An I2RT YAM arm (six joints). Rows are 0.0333 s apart.
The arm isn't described. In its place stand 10 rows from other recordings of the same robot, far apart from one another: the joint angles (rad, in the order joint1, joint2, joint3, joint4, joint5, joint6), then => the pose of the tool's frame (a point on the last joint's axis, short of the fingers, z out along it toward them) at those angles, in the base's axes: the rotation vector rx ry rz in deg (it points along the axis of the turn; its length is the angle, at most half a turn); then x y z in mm.
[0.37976, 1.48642, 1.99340, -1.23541, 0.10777, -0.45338] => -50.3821 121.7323 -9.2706 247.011 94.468 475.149
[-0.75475, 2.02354, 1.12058, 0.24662, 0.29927, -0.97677] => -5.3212 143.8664 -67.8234 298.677 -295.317 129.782
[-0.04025, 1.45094, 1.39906, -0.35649, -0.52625, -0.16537] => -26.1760 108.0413 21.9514 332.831 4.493 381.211
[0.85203, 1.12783, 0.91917, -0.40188, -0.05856, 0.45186] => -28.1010 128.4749 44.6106 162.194 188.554 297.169
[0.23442, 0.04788, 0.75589, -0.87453, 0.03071, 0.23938] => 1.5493 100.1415 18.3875 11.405 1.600 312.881
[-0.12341, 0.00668, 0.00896, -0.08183, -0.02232, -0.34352] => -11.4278 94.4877 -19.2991 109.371 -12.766 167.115
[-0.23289, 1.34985, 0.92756, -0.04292, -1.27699, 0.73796] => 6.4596 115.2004 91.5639 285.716 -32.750 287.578
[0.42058, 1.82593, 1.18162, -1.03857, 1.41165, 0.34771] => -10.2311 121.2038 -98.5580 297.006 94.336 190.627
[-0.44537, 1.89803, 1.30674, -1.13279, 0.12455, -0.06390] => -31.3511 -166.6548 6.9529 291.405 -144.005 168.693
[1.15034, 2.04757, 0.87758, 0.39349, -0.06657, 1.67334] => 39.8710 157.7689 68.2449 148.911 338.847 69.137
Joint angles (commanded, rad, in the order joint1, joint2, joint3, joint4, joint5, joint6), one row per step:
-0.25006 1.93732 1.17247 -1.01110 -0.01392 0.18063
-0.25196 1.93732 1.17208 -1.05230 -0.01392 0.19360
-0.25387 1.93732 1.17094 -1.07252 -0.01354 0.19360
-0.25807 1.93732 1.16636 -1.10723 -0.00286 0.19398
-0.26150 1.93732 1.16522 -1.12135 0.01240 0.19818
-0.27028 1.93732 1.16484 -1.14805 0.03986 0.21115
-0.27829 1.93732 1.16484 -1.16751 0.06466 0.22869
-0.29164 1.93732 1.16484 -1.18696 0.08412 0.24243
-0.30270 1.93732 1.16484 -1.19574 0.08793 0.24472
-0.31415 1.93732 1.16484 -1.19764 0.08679 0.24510
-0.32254 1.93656 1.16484 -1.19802 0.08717 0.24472
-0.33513 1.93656 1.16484 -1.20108 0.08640 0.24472
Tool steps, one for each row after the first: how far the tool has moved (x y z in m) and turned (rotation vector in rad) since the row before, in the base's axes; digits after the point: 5 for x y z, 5 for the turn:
-0.00450 0.00055 0.00094 0.00756 0.04118 -0.01454
-0.00248 0.00003 0.00035 0.00499 0.02077 -0.00181
-0.00497 -0.00040 0.00022 -0.00006 0.04063 -0.00153
-0.00208 -0.00107 0.00027 -0.01137 0.01879 -0.00270
-0.00369 -0.00270 0.00092 -0.02211 0.03374 -0.01196
-0.00280 -0.00257 0.00079 -0.02326 0.02581 -0.01568
-0.00320 -0.00384 0.00084 -0.01703 0.02419 -0.01888
-0.00186 -0.00293 0.00038 -0.00169 0.00949 -0.01171
-0.00121 -0.00305 0.00008 0.00143 0.00150 -0.01224
-0.00084 -0.00229 0.00022 -0.00030 -0.00027 -0.00789
-0.00150 -0.00331 0.00013 0.00166 0.00267 -0.01289

